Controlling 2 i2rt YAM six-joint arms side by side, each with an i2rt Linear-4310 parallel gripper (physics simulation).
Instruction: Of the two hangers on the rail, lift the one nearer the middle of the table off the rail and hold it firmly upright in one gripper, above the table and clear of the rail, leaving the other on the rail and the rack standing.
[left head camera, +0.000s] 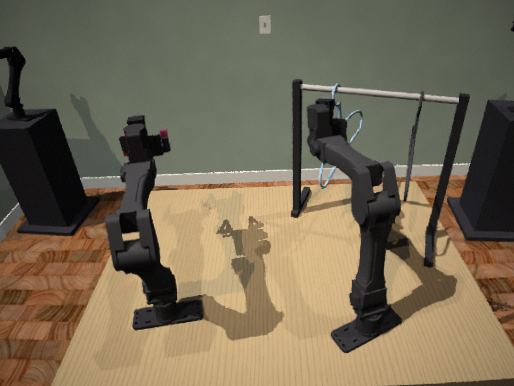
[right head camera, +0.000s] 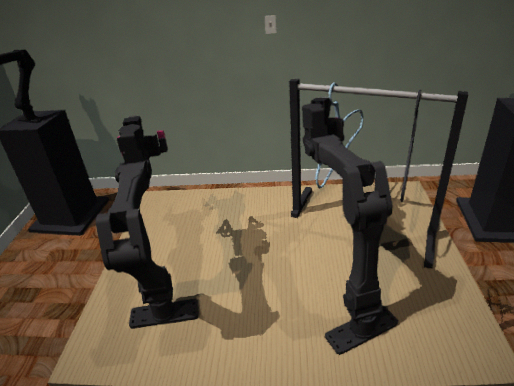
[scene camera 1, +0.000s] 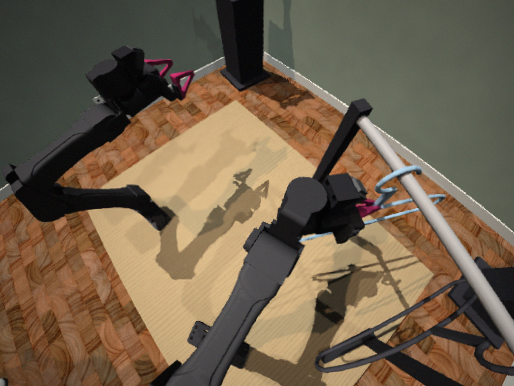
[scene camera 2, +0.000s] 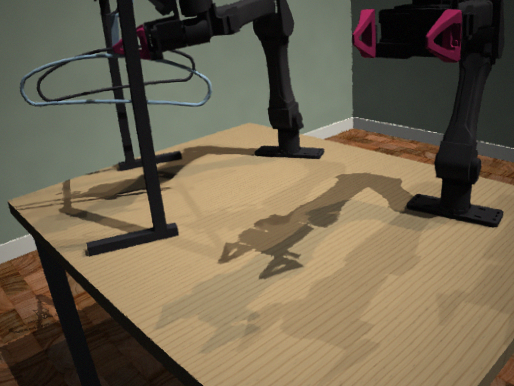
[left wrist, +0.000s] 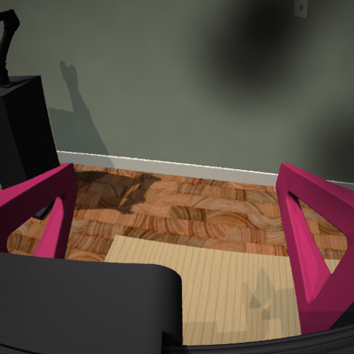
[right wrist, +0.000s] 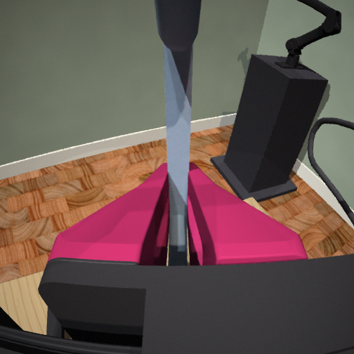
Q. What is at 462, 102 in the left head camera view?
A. A black rack.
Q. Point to my right gripper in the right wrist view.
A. At 177, 174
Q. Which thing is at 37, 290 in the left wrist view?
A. My left gripper.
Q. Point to my left gripper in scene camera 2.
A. At 388, 40
